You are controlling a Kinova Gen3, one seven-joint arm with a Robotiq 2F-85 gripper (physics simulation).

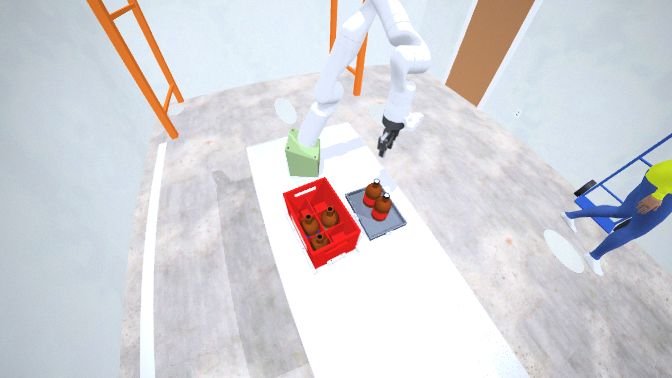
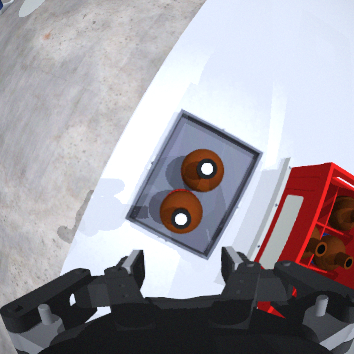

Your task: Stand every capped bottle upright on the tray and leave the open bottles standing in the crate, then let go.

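Pixels of known places: gripper, fingertip midpoint: (image 1: 385, 152) (image 2: 182, 261); arm's base, origin of the base link: (image 1: 306, 140).
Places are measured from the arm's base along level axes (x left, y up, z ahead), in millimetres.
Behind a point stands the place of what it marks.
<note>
Two brown bottles with red labels and white-topped caps stand upright, close together, on the grey tray (image 1: 369, 226) @(x 120, y -147, z 476 mm) (image 2: 227, 150) @(x 156, y -147, z 507 mm). One capped bottle (image 1: 371, 196) @(x 162, y -57, z 385 mm) (image 2: 172, 206) @(x 207, y -29, z 365 mm) is nearer the robot base; the other capped bottle (image 1: 381, 209) @(x 165, y -50, z 463 mm) (image 2: 192, 172) @(x 204, y -30, z 426 mm) is beyond it. Three brown bottles with dark open mouths stand in compartments of the red crate (image 1: 351, 245) @(x -10, y -84, z 545 mm) (image 2: 309, 186) @(x 11, y -25, z 500 mm): one open bottle (image 1: 309, 228) @(x -140, y -32, z 440 mm), a second open bottle (image 1: 329, 219) @(x -57, y -30, z 434 mm) and a third open bottle (image 1: 320, 243) @(x -126, y -16, z 517 mm). My gripper (image 1: 382, 152) @(x 188, y 172, z 359 mm) (image 2: 182, 261) @(x 188, y 172, z 359 mm) is open and empty, above and apart from the tray bottles, on the robot-base side.
The crate stands beside the tray on the white table (image 1: 390, 300) @(x 47, y -153, z 785 mm). The green robot base (image 1: 303, 162) @(x -50, y -46, z 94 mm) is behind the crate. A person (image 1: 632, 210) in a yellow top and a blue hand truck (image 1: 595, 212) are on the floor at the right. Orange posts (image 1: 135, 70) stand at the back.
</note>
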